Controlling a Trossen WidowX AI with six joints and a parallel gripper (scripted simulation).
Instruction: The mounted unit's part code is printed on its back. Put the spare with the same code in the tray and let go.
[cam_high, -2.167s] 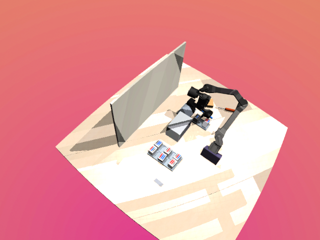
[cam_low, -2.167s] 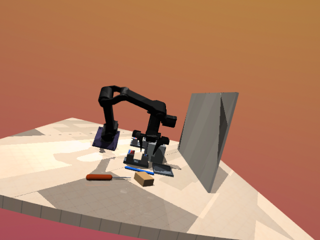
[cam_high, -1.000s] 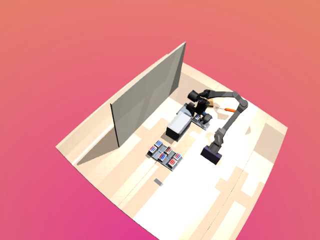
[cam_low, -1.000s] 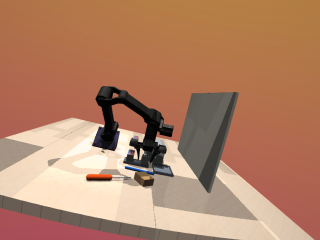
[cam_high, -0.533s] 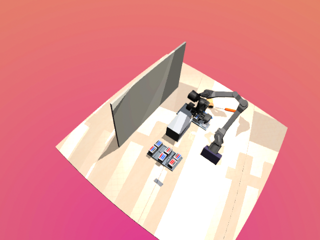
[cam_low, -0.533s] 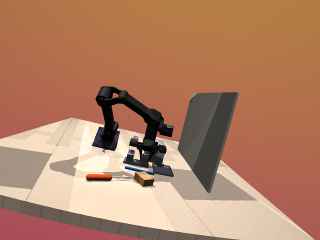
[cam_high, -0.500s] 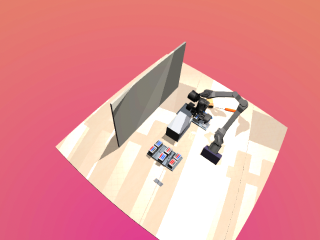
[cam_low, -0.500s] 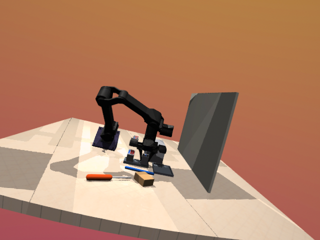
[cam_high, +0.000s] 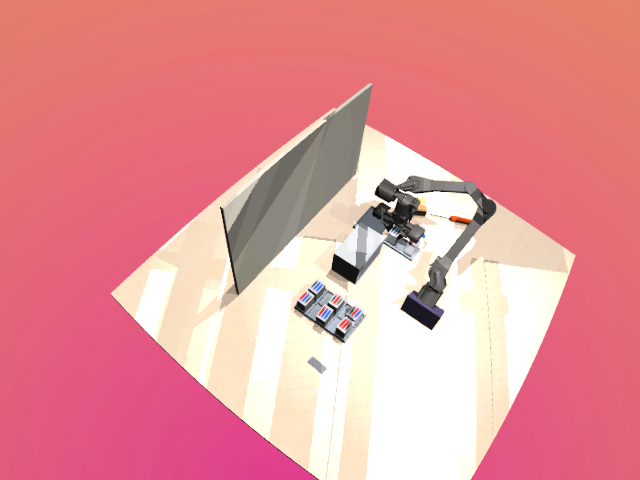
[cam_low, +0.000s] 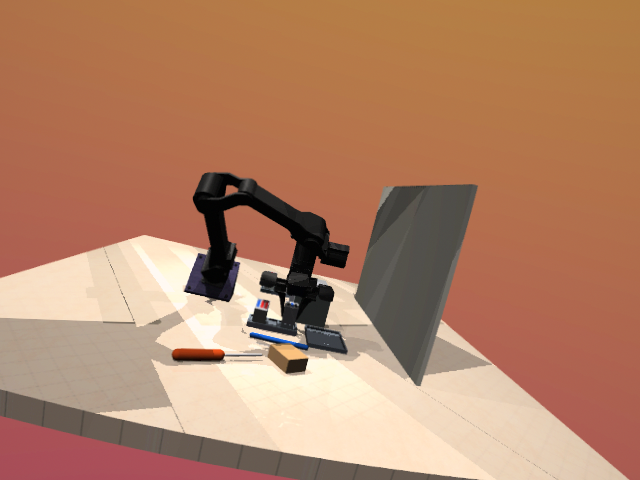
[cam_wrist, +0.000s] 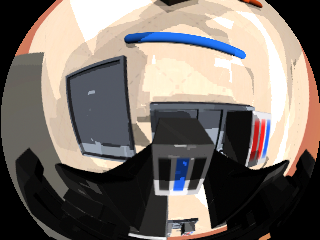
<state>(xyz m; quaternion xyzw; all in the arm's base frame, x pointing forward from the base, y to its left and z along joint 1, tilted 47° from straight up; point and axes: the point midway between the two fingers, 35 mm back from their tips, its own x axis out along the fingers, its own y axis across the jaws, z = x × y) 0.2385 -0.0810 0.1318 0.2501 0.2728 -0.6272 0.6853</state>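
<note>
Right now the grey rack is 4 cm behind my gripper tip and 2 cm below it. Round my gripper tip: flat grey tray 10 cm ahead, 3 cm below, 1 cm to the right; mounted unit 17 cm to the left, 4 cm ahead, 2 cm above; blue pen 10 cm to the right, 3 cm below, 1 cm behind.
</note>
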